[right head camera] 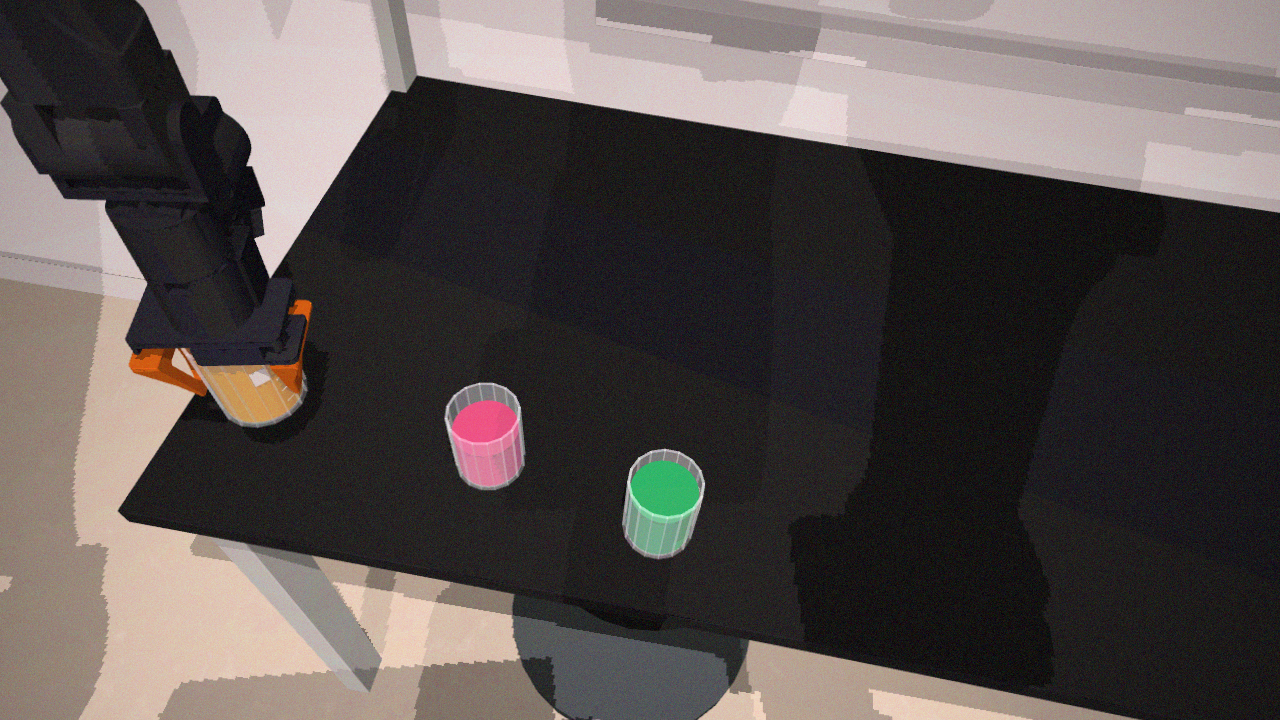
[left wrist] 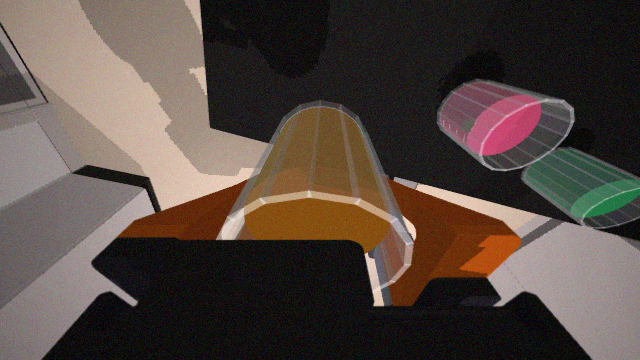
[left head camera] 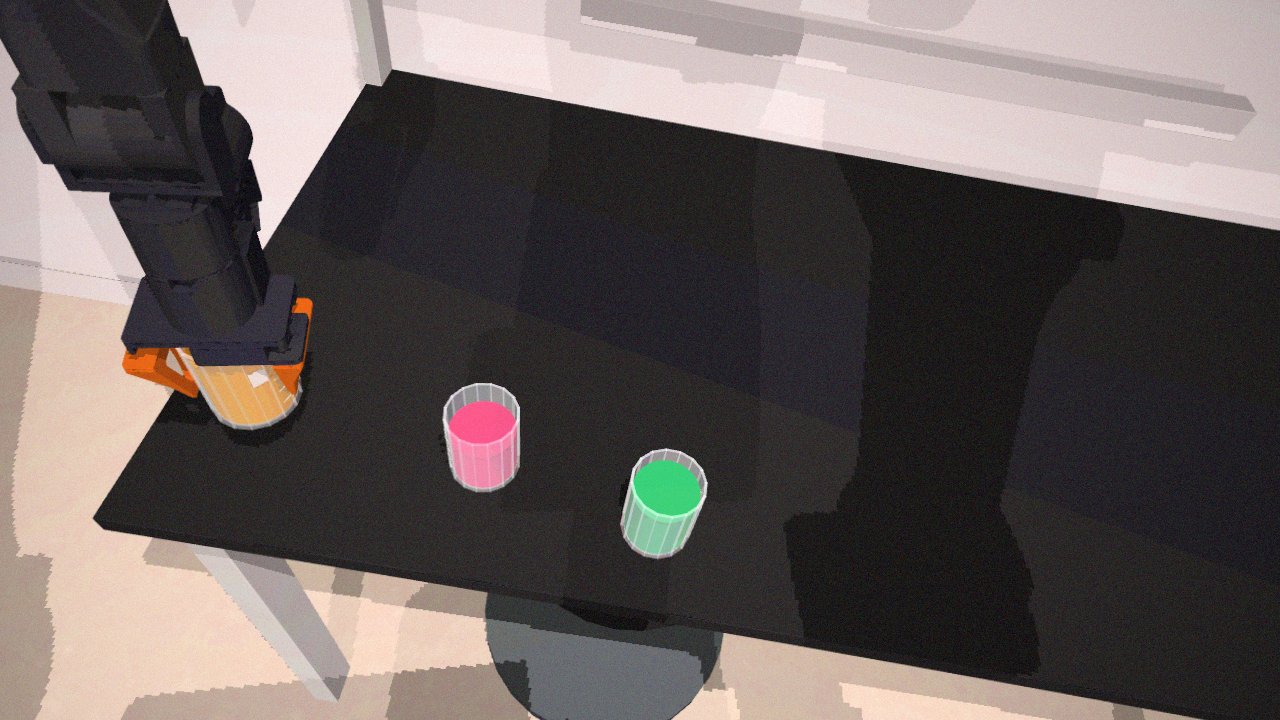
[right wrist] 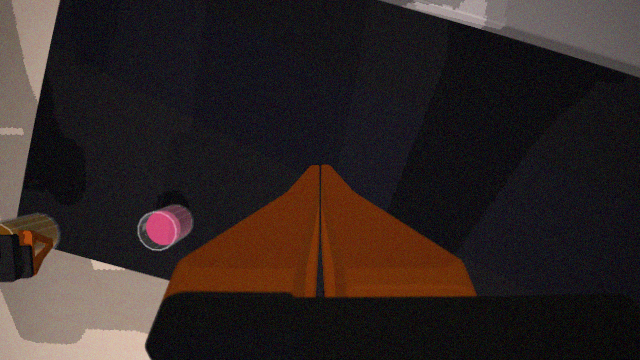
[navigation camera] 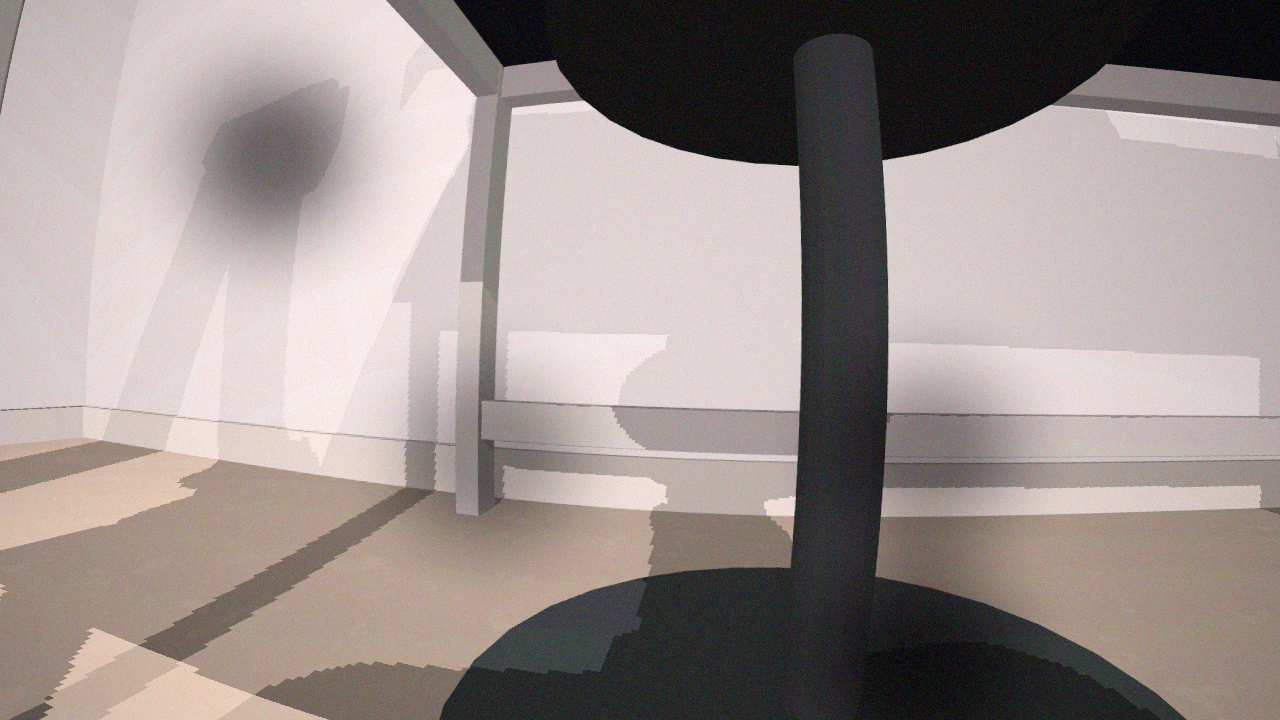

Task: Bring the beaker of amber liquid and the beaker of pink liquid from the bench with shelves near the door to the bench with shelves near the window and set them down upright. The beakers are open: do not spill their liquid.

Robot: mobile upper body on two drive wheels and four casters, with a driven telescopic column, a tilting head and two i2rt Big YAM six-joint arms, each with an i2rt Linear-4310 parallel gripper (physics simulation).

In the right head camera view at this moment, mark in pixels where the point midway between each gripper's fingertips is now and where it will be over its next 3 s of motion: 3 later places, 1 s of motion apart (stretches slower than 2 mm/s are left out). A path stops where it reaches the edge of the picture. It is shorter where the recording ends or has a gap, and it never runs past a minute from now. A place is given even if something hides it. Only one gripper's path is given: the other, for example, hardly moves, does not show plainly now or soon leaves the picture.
The left gripper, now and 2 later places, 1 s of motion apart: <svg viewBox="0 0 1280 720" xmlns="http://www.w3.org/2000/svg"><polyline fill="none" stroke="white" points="252,388 202,556 75,628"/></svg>
